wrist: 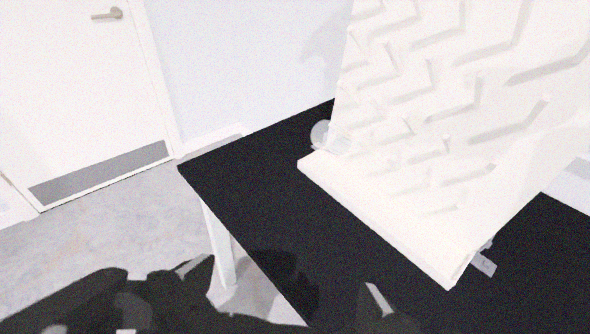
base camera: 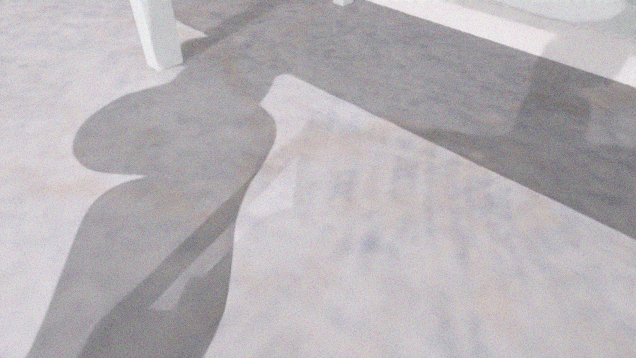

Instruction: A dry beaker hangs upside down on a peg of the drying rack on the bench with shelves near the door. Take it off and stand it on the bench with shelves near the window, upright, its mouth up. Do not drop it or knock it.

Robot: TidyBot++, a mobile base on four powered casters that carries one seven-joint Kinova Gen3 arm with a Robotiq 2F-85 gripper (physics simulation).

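Frame: origin at the arm's base, x ahead, y left, z up, level; metres.
Seen in the pictures: gripper, fingertip midpoint: [wrist: 284,285].
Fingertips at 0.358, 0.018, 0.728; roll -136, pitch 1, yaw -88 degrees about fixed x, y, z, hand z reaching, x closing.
Observation:
A point is followed by its place in that frame, as x, y, z.
The white drying rack [wrist: 400,242] {0.645, -0.199, 0.392} stands on the black bench top [wrist: 250,190] {0.734, 0.170, 0.365} in the wrist view, with rows of slanted pegs. A clear, faint glass [wrist: 341,143] {0.802, -0.037, 0.514}, apparently the beaker, is at the rack's lower left edge; its outline and mouth are hard to make out. My gripper [wrist: 284,285] {0.358, 0.018, 0.728} is open, its dark fingers at the bottom of the wrist view, apart from the rack and the glass. The bench near the window does not show.
A round clear object [wrist: 319,132] {0.807, 0.019, 0.531} is beside the rack's left edge. A small grey labelled piece [wrist: 484,264] {0.645, -0.387, 0.374} is by its right corner. A door [wrist: 75,90] {1.265, 1.212, 0.222} is at the left. A white bench leg [base camera: 162,40] {0.775, 0.310, -0.339} [wrist: 221,250] {0.770, 0.313, -0.058} stands on the floor; shadows cross the floor.

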